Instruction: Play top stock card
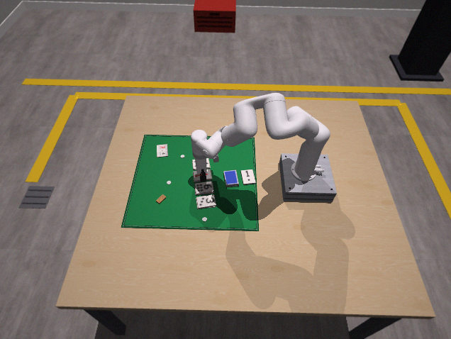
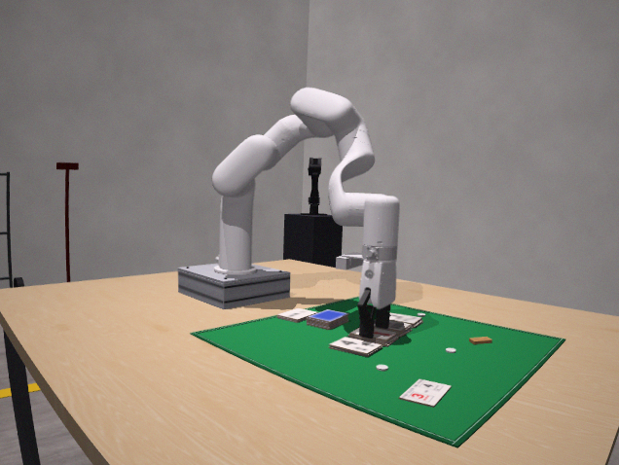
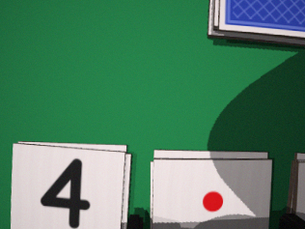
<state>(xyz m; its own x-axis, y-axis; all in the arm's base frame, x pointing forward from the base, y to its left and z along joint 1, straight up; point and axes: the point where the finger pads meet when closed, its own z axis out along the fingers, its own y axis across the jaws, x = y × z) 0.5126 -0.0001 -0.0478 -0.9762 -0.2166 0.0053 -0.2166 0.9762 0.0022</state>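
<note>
My gripper is now 40 mm short of the green mat, 40 mm above it and 10 mm to the right of it. The rest, counted from my hand: brown block: 190 mm ahead, 150 mm to the left, 20 mm below.
</note>
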